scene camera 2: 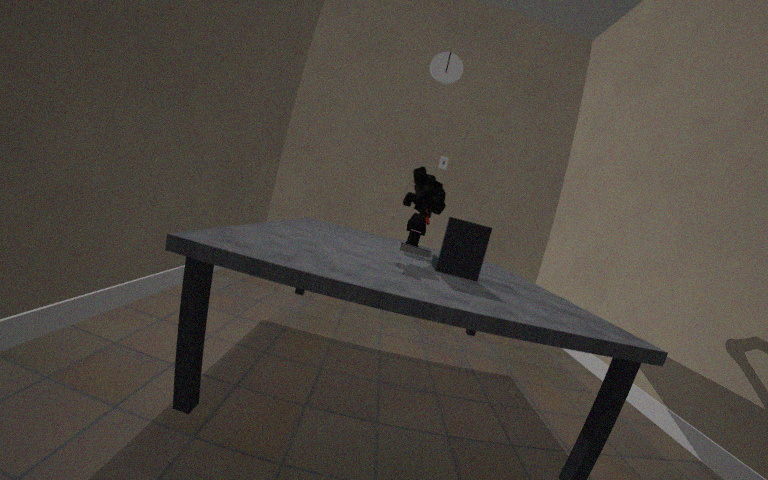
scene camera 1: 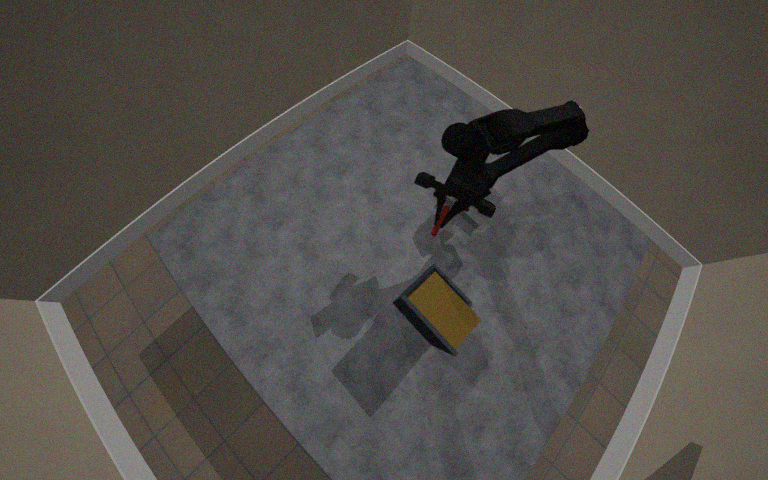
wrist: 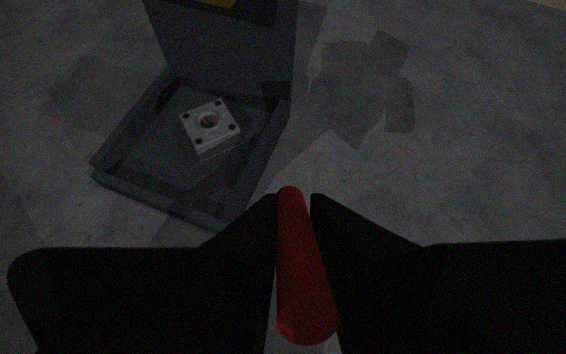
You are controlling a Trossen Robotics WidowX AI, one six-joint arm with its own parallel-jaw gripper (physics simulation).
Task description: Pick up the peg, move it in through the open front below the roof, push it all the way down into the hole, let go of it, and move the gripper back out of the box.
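Places are measured from the arm's base along level axes (x left, y back, z up), in metres.
Pixels of known places: gripper, between the fingertips: (scene camera 2: 427, 217) (scene camera 1: 437, 226) (wrist: 293, 204); arm's base, origin of its link: (scene camera 2: 411, 244).
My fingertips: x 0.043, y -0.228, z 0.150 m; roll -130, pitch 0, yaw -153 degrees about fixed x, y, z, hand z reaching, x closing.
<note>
Ahead of a thing's pixels: the offset from my fingertips to its top centre. "*": to the spot under its first point. Level surfaces: height alone.
My gripper (scene camera 1: 440, 223) (wrist: 293, 204) is shut on the red peg {dx -0.006, dy +0.012, dz +0.036 m} (scene camera 1: 434, 230) (scene camera 2: 427, 219) (wrist: 302, 265), outside the box. The peg is tilted, its far end pointing out past the fingertips. The dark box {dx +0.148, dy -0.087, dz +0.019 m} (scene camera 1: 421, 327) (scene camera 2: 464, 249) (wrist: 227, 55) stands on the table, with its yellow roof {* dx +0.153, dy -0.123, dz +0.019 m} (scene camera 1: 444, 310) on top. In the wrist view its open front faces the gripper. Inside, on the box floor, sits a light square block {dx +0.140, dy -0.104, dz -0.142 m} (wrist: 215, 136) with a round hole in its middle and small dark dots at its corners. In scene camera 2, the box's dark panel hides its inside.
The grey table {dz -0.183 m} (scene camera 1: 294, 209) (scene camera 2: 317, 254) bears the box and the arm (scene camera 1: 501, 133) (scene camera 2: 428, 189). The box's low front rim {* dx +0.137, dy -0.006, dz -0.160 m} (wrist: 160, 202) and its side walls stand around the block. Dark shadows fall on the table beside the box.
</note>
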